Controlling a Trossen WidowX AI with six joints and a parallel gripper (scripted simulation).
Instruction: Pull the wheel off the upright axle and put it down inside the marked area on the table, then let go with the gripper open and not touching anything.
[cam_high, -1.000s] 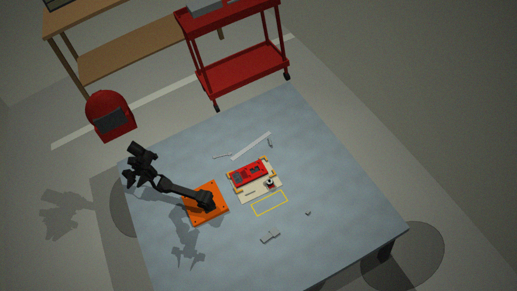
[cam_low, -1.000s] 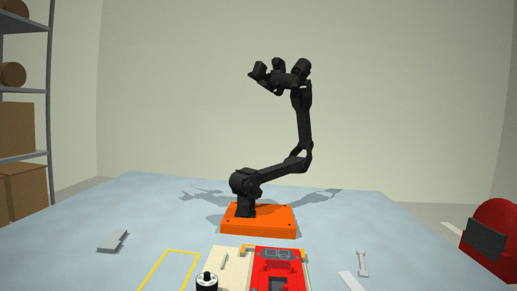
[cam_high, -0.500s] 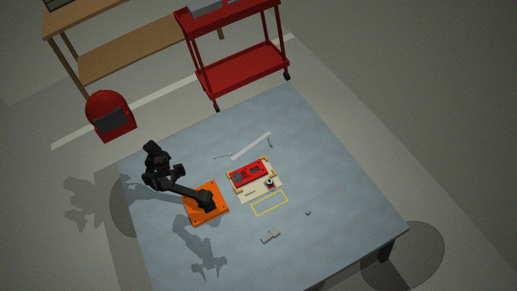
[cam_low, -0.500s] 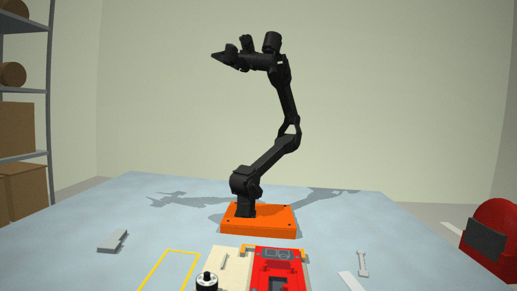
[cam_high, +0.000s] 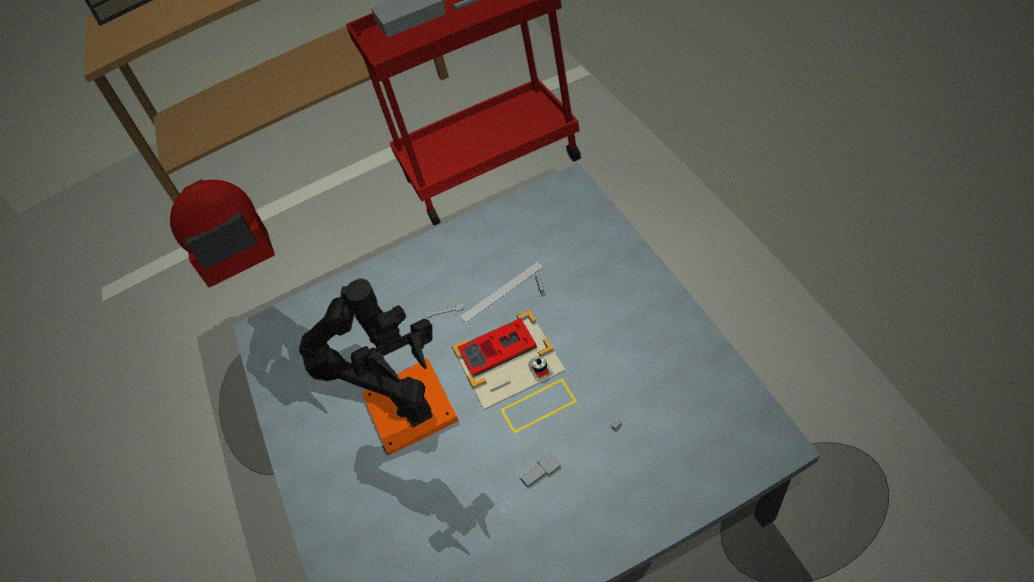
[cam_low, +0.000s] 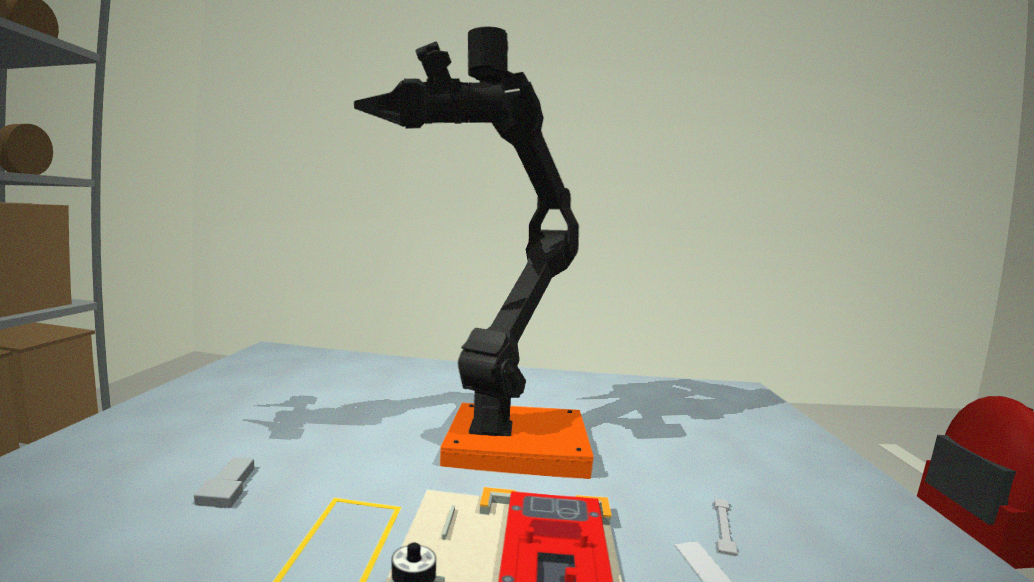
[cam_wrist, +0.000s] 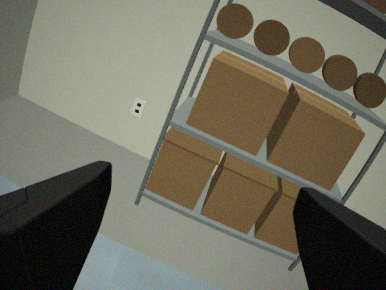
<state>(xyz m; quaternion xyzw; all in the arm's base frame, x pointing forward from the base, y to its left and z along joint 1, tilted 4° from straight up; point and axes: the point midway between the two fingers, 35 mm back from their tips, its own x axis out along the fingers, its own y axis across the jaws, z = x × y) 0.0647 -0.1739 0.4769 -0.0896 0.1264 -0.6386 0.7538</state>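
My gripper tip is 31 cm short of the wheel, 18 cm to the right of it and 46 cm above it. Round my gripper tip: small bar: 16 cm ahead, 52 cm to the left, 50 cm below.
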